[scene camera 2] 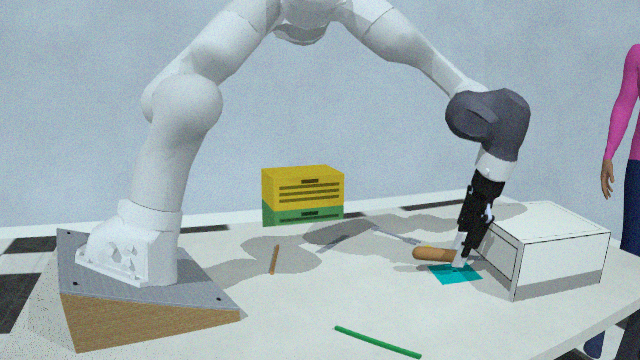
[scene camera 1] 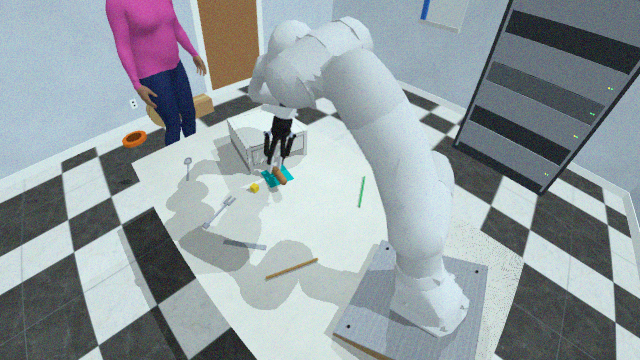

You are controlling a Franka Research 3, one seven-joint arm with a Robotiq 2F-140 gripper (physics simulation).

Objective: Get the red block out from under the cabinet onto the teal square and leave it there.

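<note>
My gripper (scene camera 1: 275, 167) (scene camera 2: 462, 257) is shut on a hooked tool with a brown handle (scene camera 1: 279, 176) (scene camera 2: 435, 253), low over the teal square (scene camera 1: 288, 173) (scene camera 2: 455, 275). The handle points toward the robot base. In scene camera 2, a bit of the tool's grey rod (scene camera 2: 478, 258) shows beyond the fingers, toward the cabinet's opening; its hooked end is hidden. The white cabinet (scene camera 1: 250, 125) (scene camera 2: 555, 225) stands right behind the square, its open front facing the robot. The red block does not show in either view.
A small yellow cube (scene camera 1: 254, 188) lies left of the square in scene camera 1. A fork-like tool (scene camera 1: 218, 212), a spoon (scene camera 1: 188, 167), a grey bar (scene camera 1: 244, 245), a brown stick (scene camera 1: 291, 269) (scene camera 2: 274, 259) and a green stick (scene camera 1: 361, 192) (scene camera 2: 377, 342) lie on the table.
</note>
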